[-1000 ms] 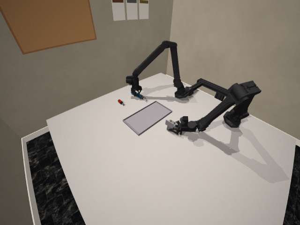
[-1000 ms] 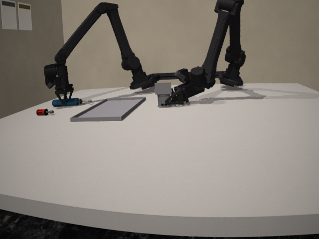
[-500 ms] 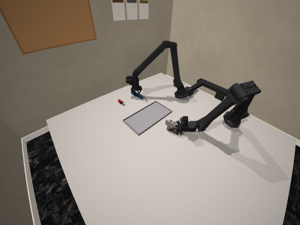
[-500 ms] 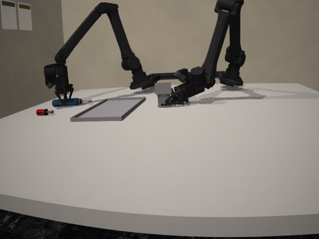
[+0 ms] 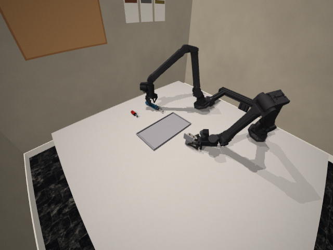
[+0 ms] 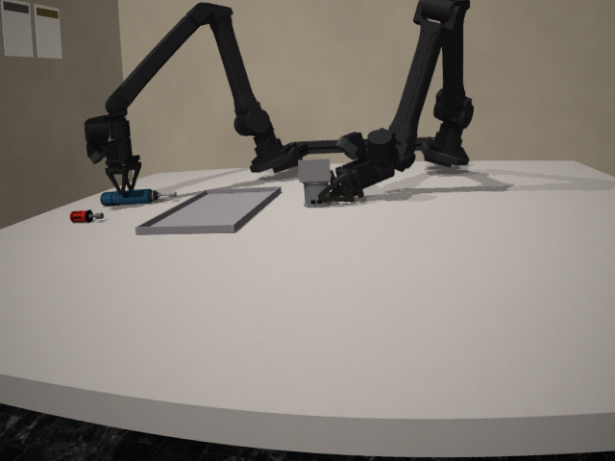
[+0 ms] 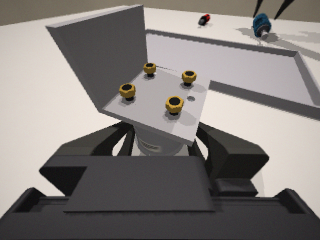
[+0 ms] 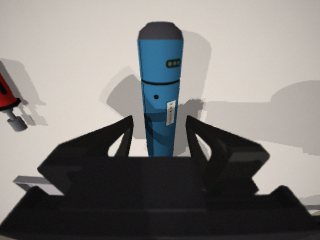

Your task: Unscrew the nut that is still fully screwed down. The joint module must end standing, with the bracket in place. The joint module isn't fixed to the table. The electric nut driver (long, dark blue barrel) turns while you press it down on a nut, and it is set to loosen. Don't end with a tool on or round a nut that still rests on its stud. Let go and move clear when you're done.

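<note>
My left gripper is now 1 cm below the joint module. The rest, counted from my left hand: short red-handled tool (9 cm ahead, 57 cm to the right, 1 cm below); l-shaped bracket (5 cm above); grey tray (3 cm ahead, 24 cm to the right, 2 cm below).
</note>
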